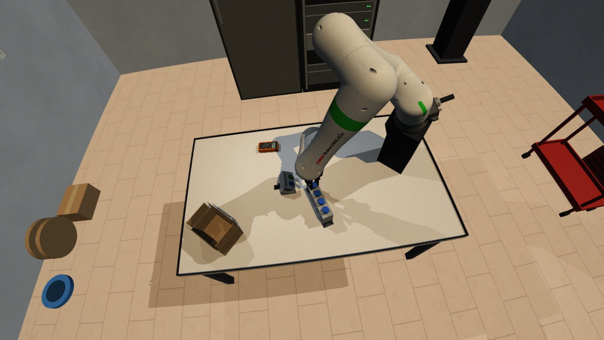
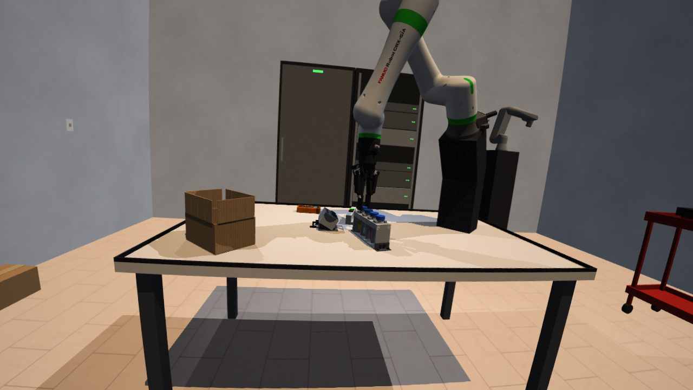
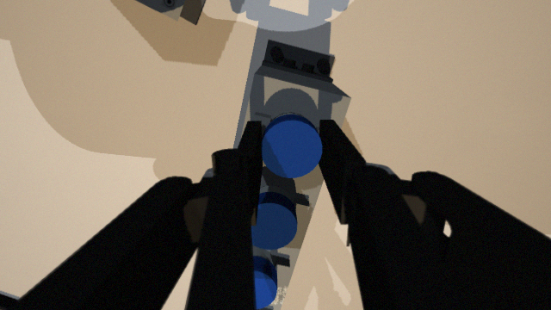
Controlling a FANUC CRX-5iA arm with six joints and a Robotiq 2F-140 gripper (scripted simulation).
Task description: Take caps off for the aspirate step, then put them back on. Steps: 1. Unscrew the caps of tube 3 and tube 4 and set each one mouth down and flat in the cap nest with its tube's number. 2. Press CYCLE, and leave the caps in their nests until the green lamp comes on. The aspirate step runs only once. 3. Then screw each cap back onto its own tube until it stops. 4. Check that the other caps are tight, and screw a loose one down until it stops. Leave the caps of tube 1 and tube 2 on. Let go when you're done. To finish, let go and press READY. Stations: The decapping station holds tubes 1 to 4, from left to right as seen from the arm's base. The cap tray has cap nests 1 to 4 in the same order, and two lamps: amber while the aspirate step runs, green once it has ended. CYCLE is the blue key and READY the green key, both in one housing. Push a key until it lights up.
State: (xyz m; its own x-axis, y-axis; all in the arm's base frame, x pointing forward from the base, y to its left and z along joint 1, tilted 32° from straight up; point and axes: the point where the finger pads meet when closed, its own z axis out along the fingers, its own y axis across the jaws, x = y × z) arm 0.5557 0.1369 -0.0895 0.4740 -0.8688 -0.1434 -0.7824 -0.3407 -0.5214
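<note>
The blue cap lies 50 mm to the left of my hand, 30 mm below it and 10 mm behind it. From my hand the other things lie so: blue cycle key (120 mm ahead, 70 mm below, 50 mm to the right); key housing (140 mm ahead, 90 mm below, 80 mm to the right); green ready key (120 mm ahead, 100 mm to the right, 70 mm below).
</note>
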